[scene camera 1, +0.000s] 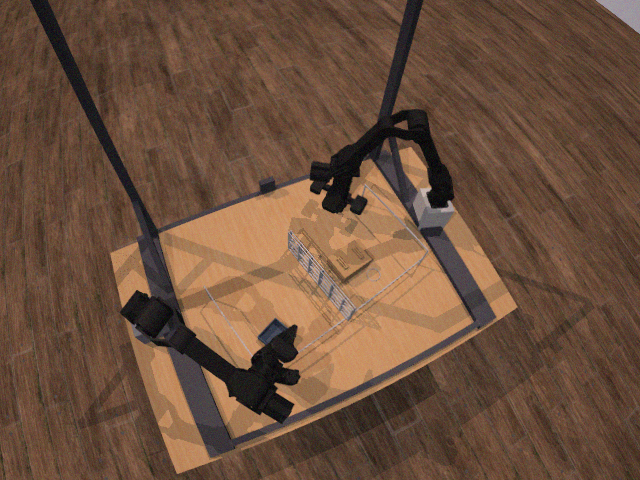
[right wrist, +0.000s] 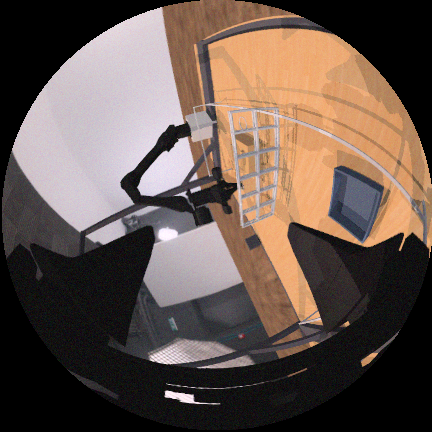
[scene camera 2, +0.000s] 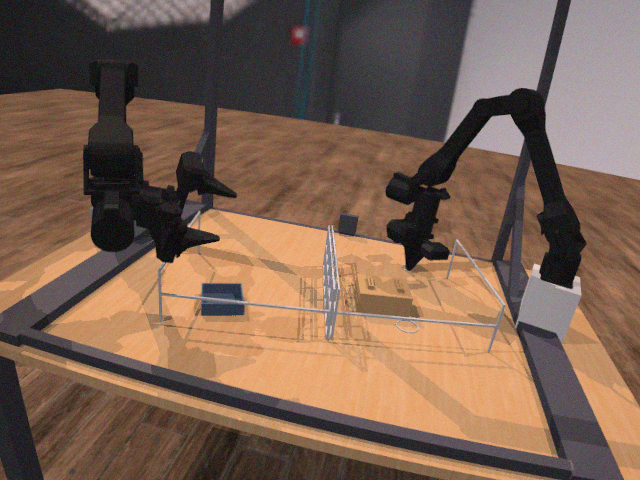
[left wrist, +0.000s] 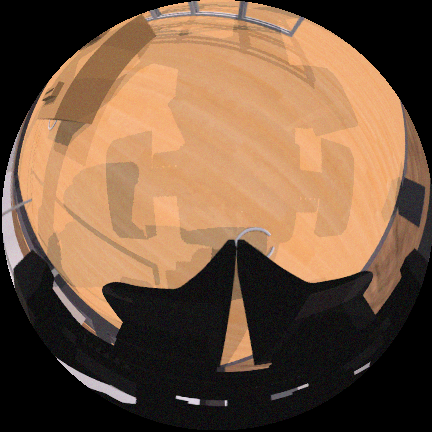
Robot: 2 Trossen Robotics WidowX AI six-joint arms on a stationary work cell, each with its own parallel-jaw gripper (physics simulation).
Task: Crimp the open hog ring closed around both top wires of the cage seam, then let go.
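Frame: origin at the left arm's base, x ahead, y left, z up, level; metres.
Where they show: left gripper, fingertip midpoint: (right wrist: 241, 183) (scene camera 2: 408, 269) (left wrist: 234, 245); right gripper, fingertip midpoint: (scene camera 1: 289, 330) (right wrist: 222, 231) (scene camera 2: 227, 217); left arm's base at its link origin: (scene camera 1: 437, 199) (right wrist: 188, 128) (scene camera 2: 556, 278).
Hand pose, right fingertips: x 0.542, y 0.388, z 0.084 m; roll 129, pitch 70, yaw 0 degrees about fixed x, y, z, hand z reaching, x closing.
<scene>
Things, the pixels of their top centre, and the offset from my right fingertips.
- open hog ring at its top centre: (left wrist: 254, 247) dx -0.205, dy -0.461, dz -0.197 m
- tan block at its top centre: (scene camera 2: 384, 282) (right wrist: 235, 154) (scene camera 1: 350, 257) dx -0.219, dy -0.245, dz -0.146 m
- second thin ring at its top centre: (scene camera 2: 407, 325) (scene camera 1: 373, 274) dx -0.295, dy -0.199, dz -0.197 m
The open hog ring (left wrist: 255, 229), a thin grey ring with a gap on its right side, is at my left fingertips in the left wrist view; part of it is hidden behind a finger. My left gripper (left wrist: 234, 245) (scene camera 2: 410, 266) (scene camera 1: 334, 205) points down with its tips together, apparently pinching the ring's wire, above the table and apart from the cage. The upright wire cage panels (scene camera 1: 320, 279) (scene camera 2: 330, 279) (right wrist: 256, 130) stand mid-table, joined by thin side wires. My right gripper (right wrist: 222, 231) (scene camera 2: 227, 217) is wide open and empty, on the far side of the panels.
A tan block (scene camera 1: 349, 262) (scene camera 2: 385, 302) with slots stands beside the panels, on my left arm's side. A second thin ring (scene camera 1: 373, 273) (scene camera 2: 407, 325) lies near it. A blue tray (scene camera 2: 222, 299) (right wrist: 355, 205) sits on my right arm's side.
</scene>
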